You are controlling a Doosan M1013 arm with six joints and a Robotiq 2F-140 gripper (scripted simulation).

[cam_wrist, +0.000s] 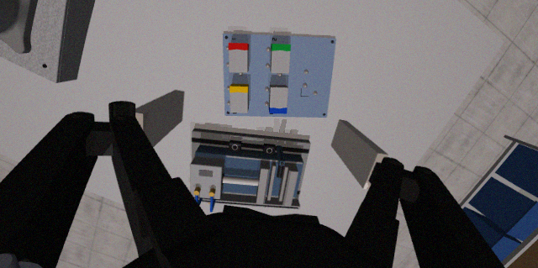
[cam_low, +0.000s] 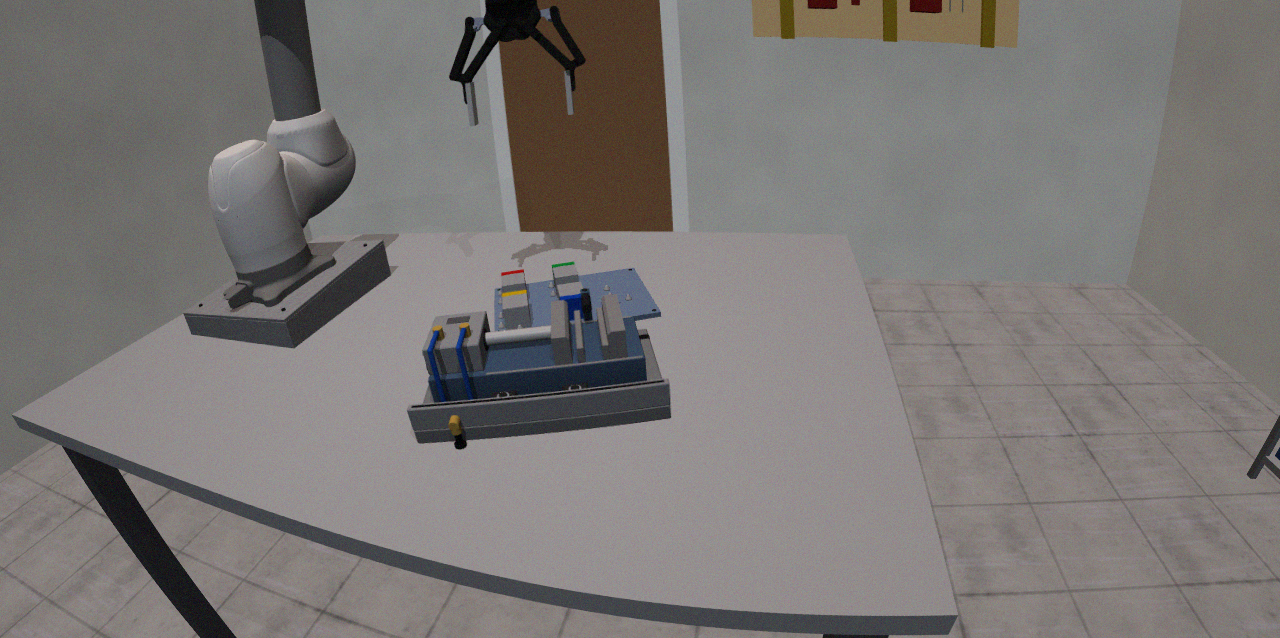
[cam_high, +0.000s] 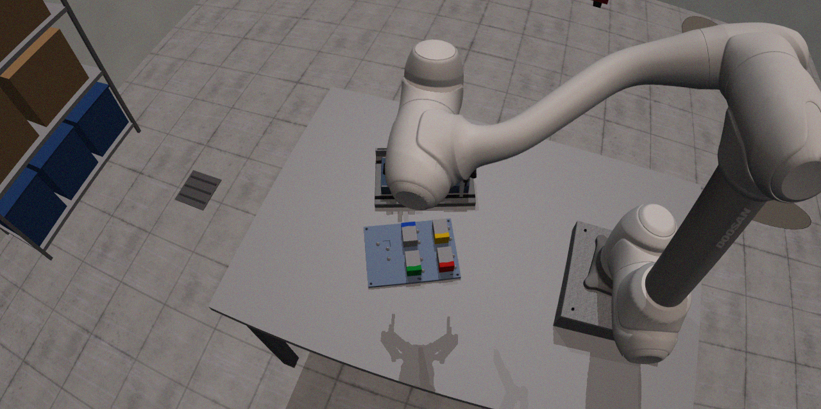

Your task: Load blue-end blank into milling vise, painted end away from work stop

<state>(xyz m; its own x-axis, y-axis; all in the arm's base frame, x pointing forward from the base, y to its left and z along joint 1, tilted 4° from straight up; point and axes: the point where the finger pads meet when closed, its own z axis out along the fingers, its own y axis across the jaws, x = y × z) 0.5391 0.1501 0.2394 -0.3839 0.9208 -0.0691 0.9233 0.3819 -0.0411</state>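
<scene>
My gripper is now 6 cm short of the blue-ended blank, 2 cm to the left of it and 29 cm above it. Also, from my hand: red-ended blank (6 cm behind, 1 cm to the left, 29 cm below); green-ended blank (1 cm ahead, 6 cm to the left, 29 cm below); yellow-ended blank (2 cm behind, 6 cm to the right, 29 cm below).
</scene>
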